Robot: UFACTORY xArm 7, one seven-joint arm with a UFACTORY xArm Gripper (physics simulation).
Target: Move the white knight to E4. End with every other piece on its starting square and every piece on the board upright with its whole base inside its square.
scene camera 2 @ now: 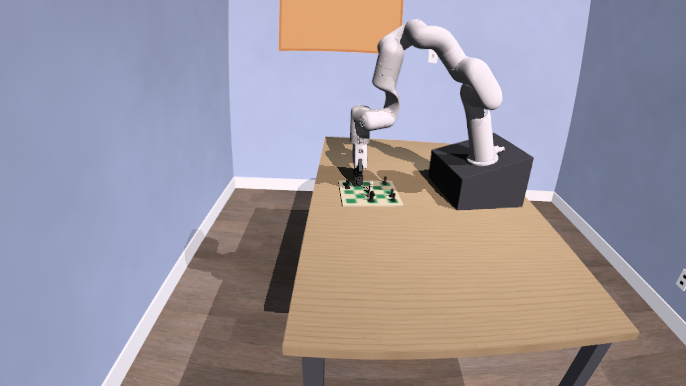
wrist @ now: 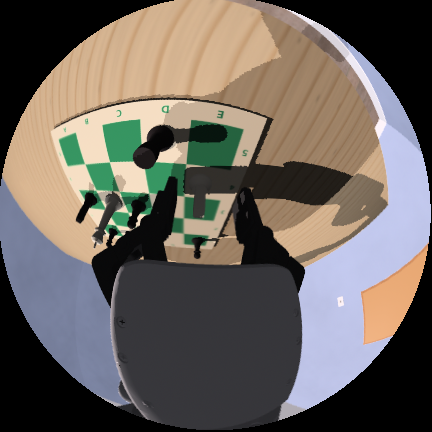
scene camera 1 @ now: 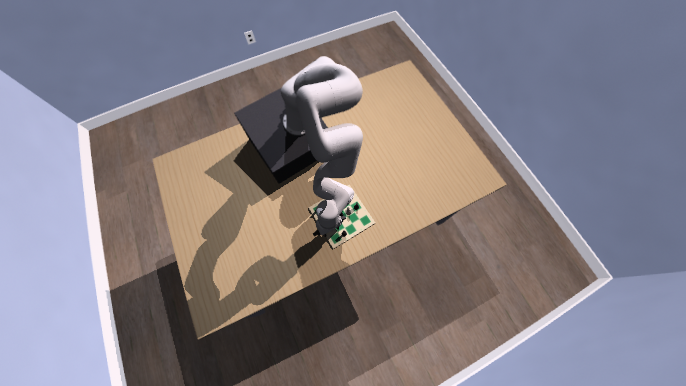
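Seen in the pictures: gripper, fingertip midpoint: (scene camera 2: 357, 181) (wrist: 207, 193) (scene camera 1: 330, 230); arm's base, link origin: (scene camera 2: 482, 159) (scene camera 1: 297, 122).
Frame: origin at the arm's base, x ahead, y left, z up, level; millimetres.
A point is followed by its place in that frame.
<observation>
The white knight (wrist: 200, 192) @(z -136, x 478, y -111 mm) stands in shadow on the light square E4 of the green and cream board (wrist: 142, 107) @(z -157, x 537, y -61 mm) (scene camera 2: 380, 204) @(z -158, x 409, y 67 mm) (scene camera 1: 355, 235), in the wrist view; it looks upright. My gripper (wrist: 207, 193) @(z -149, x 467, y -118 mm) (scene camera 2: 358, 183) @(z -149, x 467, y -118 mm) is open, low over the board, with one finger on each side of the knight and a gap to each. In scene camera 1 the arm hides the knight.
A black piece (wrist: 160, 137) @(z -146, x 517, y -78 mm) stands on D5, close by the left finger. A white king (wrist: 112, 202) @(z -150, x 441, y -9 mm) and black pieces (wrist: 90, 200) @(z -151, x 441, y 32 mm) (wrist: 137, 205) @(z -152, x 437, y -42 mm) stand further left. A black pawn (wrist: 198, 242) @(z -150, x 363, y -119 mm) stands on E1. The black robot base (scene camera 2: 480, 185) @(z -65, x 46, y 106 mm) is on the table (scene camera 2: 425, 280) @(z -164, x 364, y 504 mm).
</observation>
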